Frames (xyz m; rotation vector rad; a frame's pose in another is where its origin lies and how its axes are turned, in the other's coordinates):
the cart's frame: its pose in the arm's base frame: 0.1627 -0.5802 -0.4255 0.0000 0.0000 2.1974
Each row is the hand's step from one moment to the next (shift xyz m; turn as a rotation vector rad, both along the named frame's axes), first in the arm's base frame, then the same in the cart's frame.
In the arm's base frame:
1: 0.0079 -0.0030 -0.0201 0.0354 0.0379 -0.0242
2: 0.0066 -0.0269 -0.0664 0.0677 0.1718 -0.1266
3: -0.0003 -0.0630 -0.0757 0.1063 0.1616 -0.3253
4: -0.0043 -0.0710 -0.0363 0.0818 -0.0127 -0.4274
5: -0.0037 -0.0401 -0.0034 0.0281 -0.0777 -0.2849
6: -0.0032 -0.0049 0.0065 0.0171 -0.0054 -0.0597
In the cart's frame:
1: -0.0071 -0.0046 -0.0201 0.0099 -0.0509 -0.0242
2: -0.0257 0.0104 -0.0664 0.0995 -0.1556 -0.1266
3: -0.0509 0.0372 -0.0757 0.0686 -0.1809 -0.3253
4: -0.0550 0.0451 -0.0363 -0.0583 -0.0588 -0.4274
5: -0.0303 0.0265 -0.0034 -0.0794 0.0228 -0.2849
6: -0.0021 0.0055 0.0065 -0.0144 -0.0107 -0.0597

